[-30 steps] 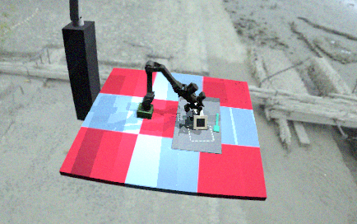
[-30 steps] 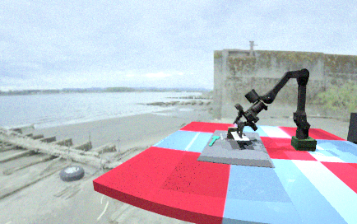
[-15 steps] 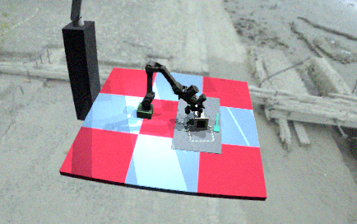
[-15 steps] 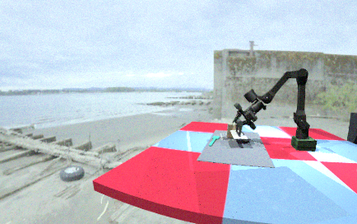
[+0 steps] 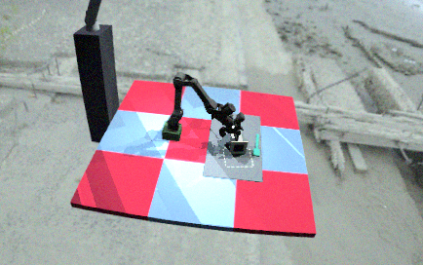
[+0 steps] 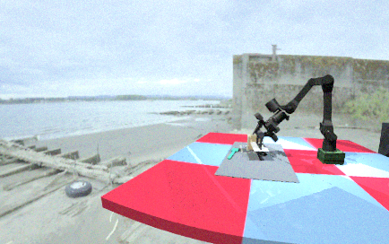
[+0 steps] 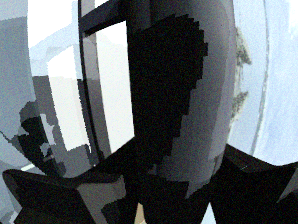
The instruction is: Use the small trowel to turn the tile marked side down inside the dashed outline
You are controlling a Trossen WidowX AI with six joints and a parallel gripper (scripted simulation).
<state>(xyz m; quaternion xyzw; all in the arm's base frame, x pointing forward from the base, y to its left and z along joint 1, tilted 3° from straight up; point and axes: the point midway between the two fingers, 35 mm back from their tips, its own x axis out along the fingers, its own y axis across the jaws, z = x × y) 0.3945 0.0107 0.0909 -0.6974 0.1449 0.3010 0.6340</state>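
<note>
Now: gripper tip 110 mm short of the small teal trowel and 100 mm above it. From my gripper tip the other things lie so: grey mat 120 mm below, 30 mm behind, 10 mm to the left; white tile 90 mm to the right, 50 mm below.
</note>
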